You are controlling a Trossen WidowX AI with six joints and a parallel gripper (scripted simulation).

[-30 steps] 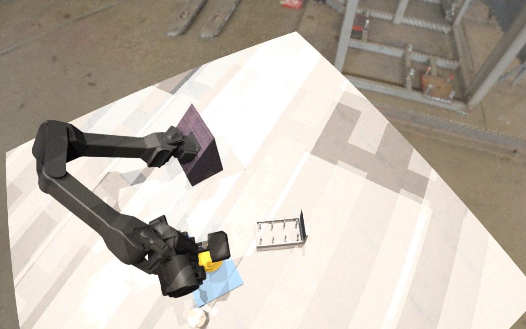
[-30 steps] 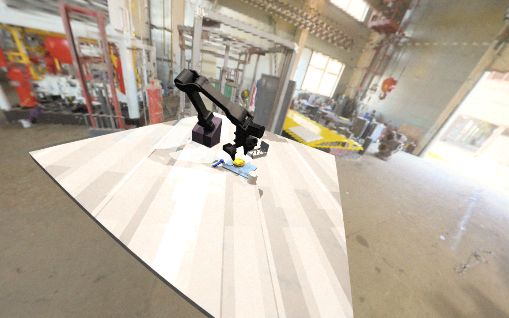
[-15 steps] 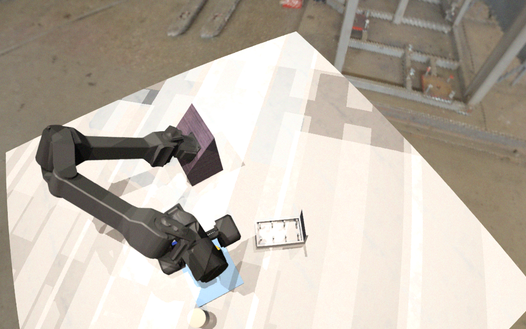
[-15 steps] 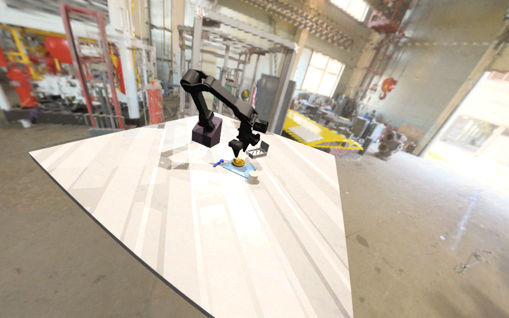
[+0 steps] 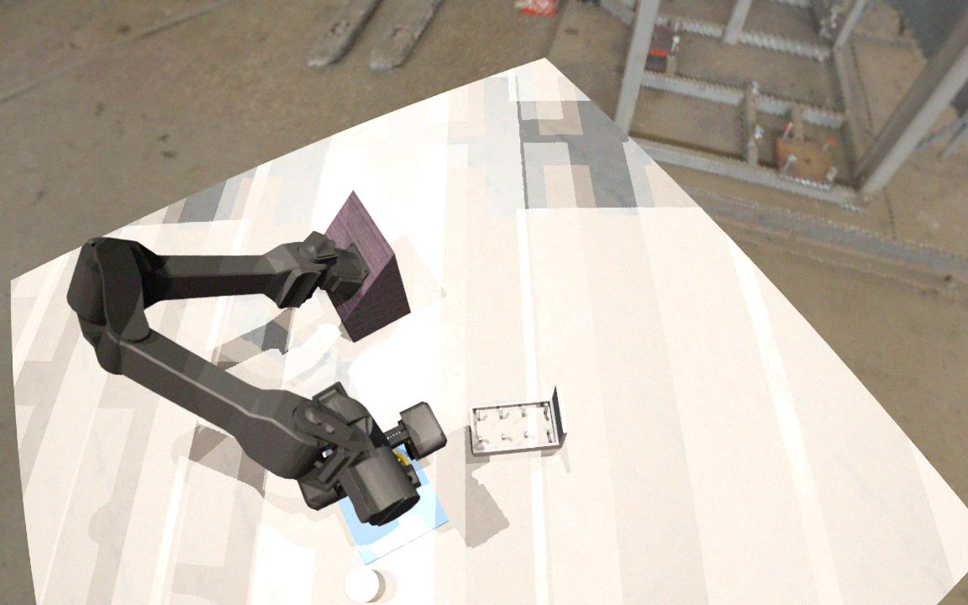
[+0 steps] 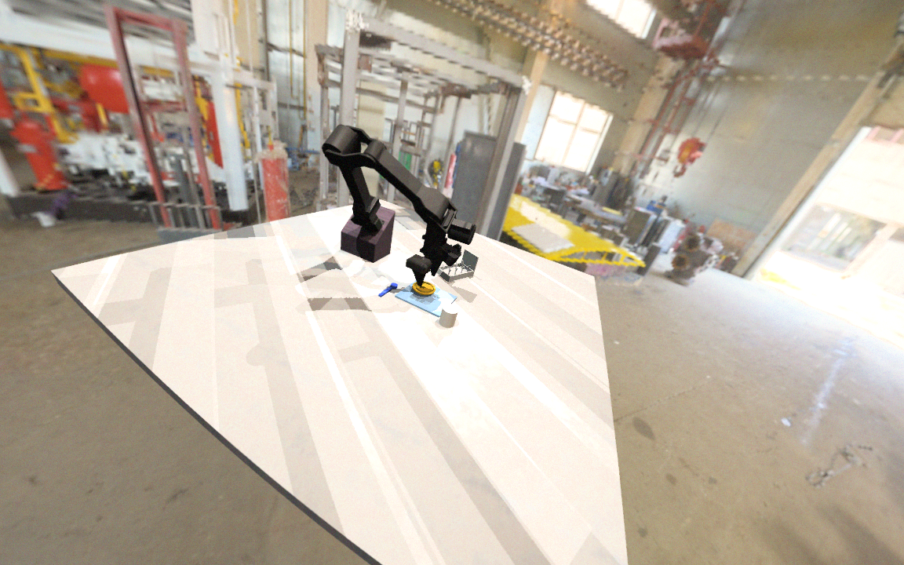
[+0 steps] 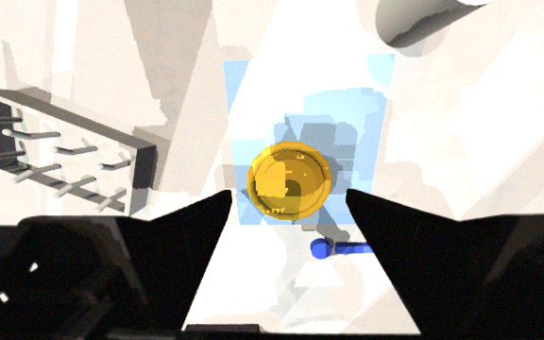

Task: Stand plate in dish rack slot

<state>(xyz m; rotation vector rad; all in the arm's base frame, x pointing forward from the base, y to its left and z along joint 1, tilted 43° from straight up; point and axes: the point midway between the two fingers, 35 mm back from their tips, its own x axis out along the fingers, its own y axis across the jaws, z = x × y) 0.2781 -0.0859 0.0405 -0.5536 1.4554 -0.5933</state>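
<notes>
My gripper tip is 3 cm above the yellow plate. Also, from my gripper tip: blue spoon: 9 cm behind, 6 cm to the right, 4 cm below; light blue mat: 2 cm ahead, 2 cm to the right, 4 cm below; white cup: 12 cm ahead, 9 cm to the right, 2 cm below.
</notes>
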